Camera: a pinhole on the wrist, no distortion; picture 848 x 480 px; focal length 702.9 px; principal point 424.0 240.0 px. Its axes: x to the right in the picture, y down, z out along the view. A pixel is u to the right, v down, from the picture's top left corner.
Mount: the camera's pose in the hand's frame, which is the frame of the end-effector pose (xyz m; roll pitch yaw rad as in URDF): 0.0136 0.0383 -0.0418 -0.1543 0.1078 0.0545
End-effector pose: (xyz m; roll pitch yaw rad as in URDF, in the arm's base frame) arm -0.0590 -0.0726 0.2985 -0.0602 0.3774 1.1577
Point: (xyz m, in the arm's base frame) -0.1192 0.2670 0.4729
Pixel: 741 383
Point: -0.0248 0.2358 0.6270
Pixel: 561 163
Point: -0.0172 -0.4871 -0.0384
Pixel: behind the camera
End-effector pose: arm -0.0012 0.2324 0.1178 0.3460 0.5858 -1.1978
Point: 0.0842 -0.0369 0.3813
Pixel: 485 247
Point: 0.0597 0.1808 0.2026
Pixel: 350 313
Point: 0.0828 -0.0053 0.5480
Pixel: 303 301
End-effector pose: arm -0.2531 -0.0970 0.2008 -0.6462 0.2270 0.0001
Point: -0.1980 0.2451 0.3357
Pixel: 385 406
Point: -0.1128 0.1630 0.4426
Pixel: 466 139
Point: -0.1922 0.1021 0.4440
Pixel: 325 70
